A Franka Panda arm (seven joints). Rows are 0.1 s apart.
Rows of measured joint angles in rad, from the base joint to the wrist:
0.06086, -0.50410, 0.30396, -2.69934, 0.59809, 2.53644, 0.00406
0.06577, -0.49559, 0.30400, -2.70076, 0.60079, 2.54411, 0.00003
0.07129, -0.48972, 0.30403, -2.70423, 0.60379, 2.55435, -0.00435
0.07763, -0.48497, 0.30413, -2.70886, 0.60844, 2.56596, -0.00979
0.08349, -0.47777, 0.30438, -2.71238, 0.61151, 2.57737, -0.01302
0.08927, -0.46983, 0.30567, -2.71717, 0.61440, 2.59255, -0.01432
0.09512, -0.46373, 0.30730, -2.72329, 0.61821, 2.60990, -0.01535
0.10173, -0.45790, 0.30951, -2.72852, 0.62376, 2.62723, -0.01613
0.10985, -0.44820, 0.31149, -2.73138, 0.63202, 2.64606, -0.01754
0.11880, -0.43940, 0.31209, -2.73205, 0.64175, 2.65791, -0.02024
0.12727, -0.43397, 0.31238, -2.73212, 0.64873, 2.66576, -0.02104
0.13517, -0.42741, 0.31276, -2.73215, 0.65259, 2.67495, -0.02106
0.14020, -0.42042, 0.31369, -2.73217, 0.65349, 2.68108, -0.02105
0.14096, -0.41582, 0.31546, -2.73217, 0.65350, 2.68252, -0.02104
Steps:
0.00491, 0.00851, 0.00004, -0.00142, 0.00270, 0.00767, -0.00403
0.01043, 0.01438, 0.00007, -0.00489, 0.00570, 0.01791, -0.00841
0.01677, 0.01913, 0.00017, -0.00952, 0.01035, 0.02952, -0.01385
0.02263, 0.02633, 0.00042, -0.01304, 0.01342, 0.04093, -0.01708
0.02841, 0.03427, 0.00171, -0.01783, 0.01631, 0.05611, -0.01838
0.03426, 0.04037, 0.00334, -0.02395, 0.02012, 0.07346, -0.01941
0.04087, 0.04620, 0.00555, -0.02918, 0.02567, 0.09079, -0.02019
0.04899, 0.05590, 0.00753, -0.03204, 0.03393, 0.10962, -0.02160
0.05794, 0.06470, 0.00813, -0.03271, 0.04366, 0.12147, -0.02430
0.06641, 0.07013, 0.00842, -0.03278, 0.05064, 0.12932, -0.02510
0.07431, 0.07669, 0.00880, -0.03281, 0.05450, 0.13851, -0.02512
0.07934, 0.08368, 0.00973, -0.03283, 0.05540, 0.14464, -0.02511
0.08010, 0.08828, 0.01150, -0.03283, 0.05541, 0.14608, -0.02510

